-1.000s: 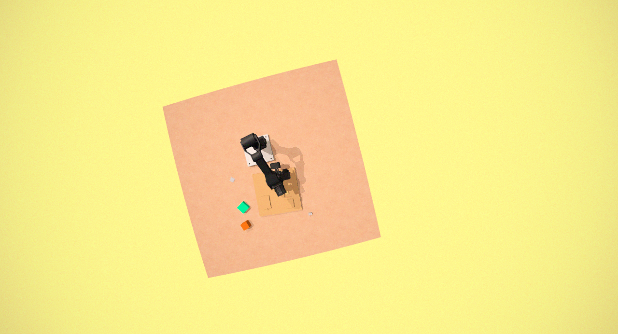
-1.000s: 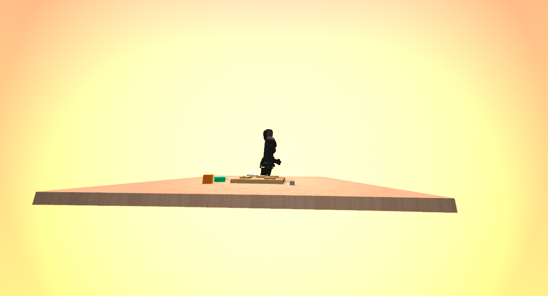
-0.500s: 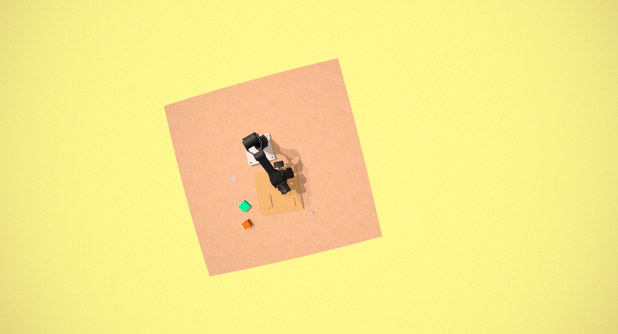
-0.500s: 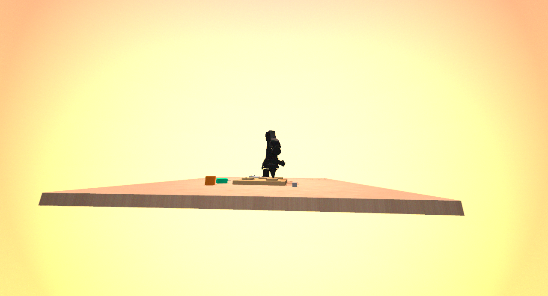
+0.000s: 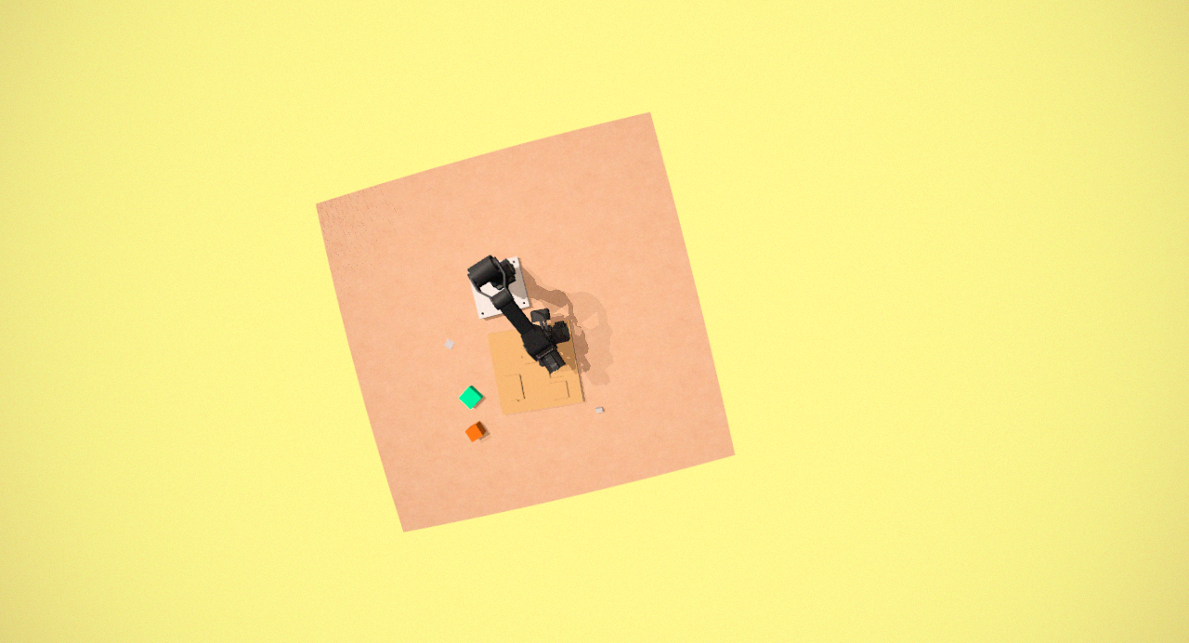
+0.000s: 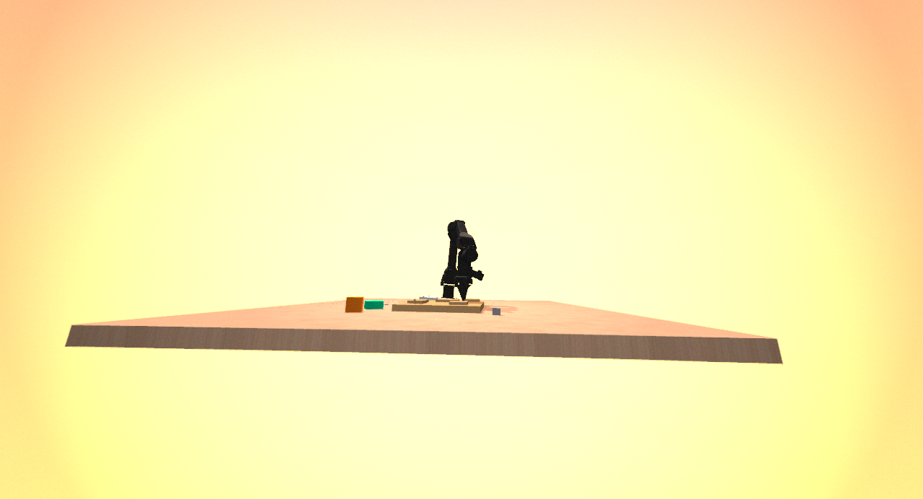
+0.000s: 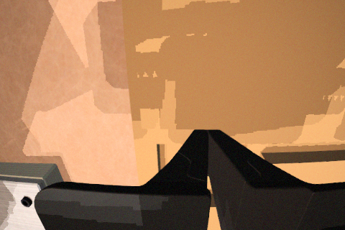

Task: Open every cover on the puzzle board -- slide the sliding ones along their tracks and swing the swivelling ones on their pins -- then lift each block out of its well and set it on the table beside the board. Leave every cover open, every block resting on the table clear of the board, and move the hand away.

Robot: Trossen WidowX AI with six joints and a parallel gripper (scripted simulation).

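My gripper tip is 100 mm short of the tan puzzle board and 60 mm to the left of it. Also, from my gripper tip: grey cube 310 mm ahead, 110 mm to the left, 10 mm below; then green block 150 mm ahead, 330 mm to the right, 10 mm below; then orange block 280 mm ahead, 340 mm to the right.
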